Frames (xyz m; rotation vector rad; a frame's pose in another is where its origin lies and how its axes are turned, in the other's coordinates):
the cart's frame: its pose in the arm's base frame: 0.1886 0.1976 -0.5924 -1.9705 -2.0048 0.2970
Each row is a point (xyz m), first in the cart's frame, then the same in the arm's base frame.
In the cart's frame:
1: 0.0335 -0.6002 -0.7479
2: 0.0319 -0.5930 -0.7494
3: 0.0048 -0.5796 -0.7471
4: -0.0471 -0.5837 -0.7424
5: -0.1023 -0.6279 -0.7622
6: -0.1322 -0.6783 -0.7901
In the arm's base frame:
1: -0.0997 0.1600 0.3220
2: -0.0925 0.1585 0.3207
3: -0.0807 0.1320 0.3116
4: -0.0861 0.0805 0.3048
5: -0.1200 0.0227 0.3349
6: -0.1567 -0.0106 0.3767

